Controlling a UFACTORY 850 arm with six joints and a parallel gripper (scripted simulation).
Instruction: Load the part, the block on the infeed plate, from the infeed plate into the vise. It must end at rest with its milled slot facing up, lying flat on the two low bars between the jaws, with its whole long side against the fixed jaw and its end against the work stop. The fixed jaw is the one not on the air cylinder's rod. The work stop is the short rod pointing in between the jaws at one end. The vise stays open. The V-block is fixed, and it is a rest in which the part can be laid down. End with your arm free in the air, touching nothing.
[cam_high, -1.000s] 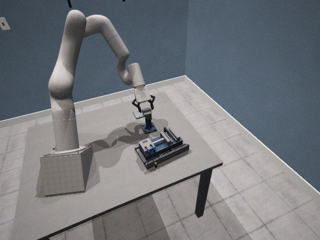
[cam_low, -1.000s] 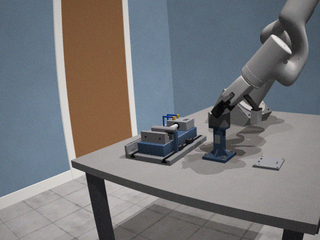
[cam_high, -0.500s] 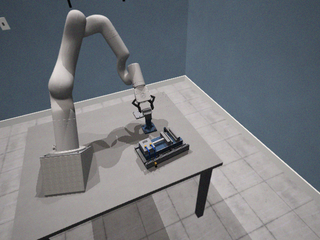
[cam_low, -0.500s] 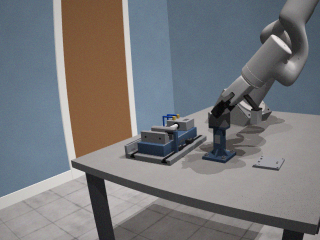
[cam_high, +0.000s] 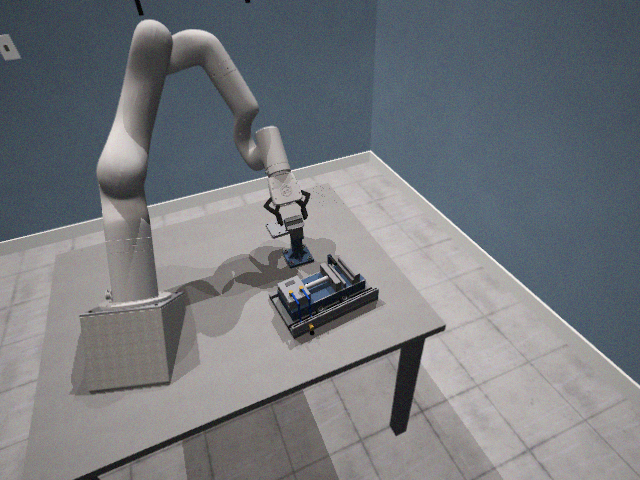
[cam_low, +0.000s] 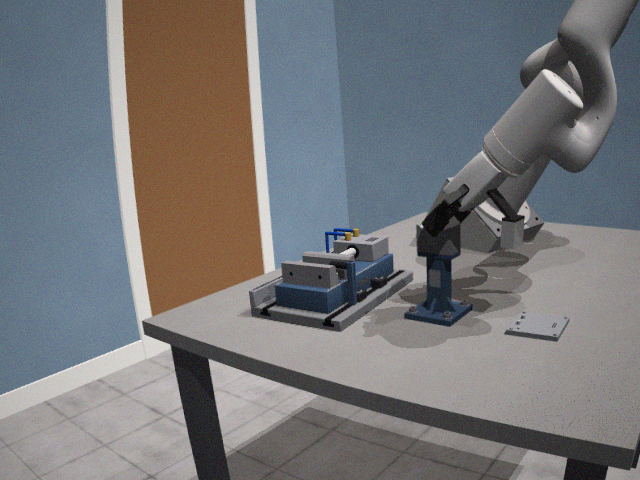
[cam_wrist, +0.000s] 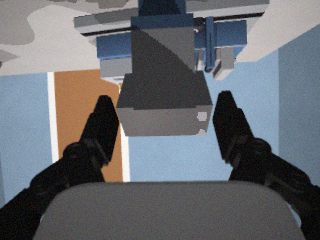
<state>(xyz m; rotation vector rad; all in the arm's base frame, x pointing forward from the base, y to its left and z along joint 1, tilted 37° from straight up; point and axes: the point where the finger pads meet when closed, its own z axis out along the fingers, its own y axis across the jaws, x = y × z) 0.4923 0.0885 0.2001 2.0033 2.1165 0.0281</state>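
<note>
The part lies 1 cm to the right of my hand and 1 cm below it. The rest, counted from my hand: moving jaw 8 cm ahead, 21 cm to the right, 9 cm below; infeed plate 4 cm behind, 17 cm to the left, 16 cm below; work stop 10 cm ahead, 16 cm to the right, 8 cm below.
</note>
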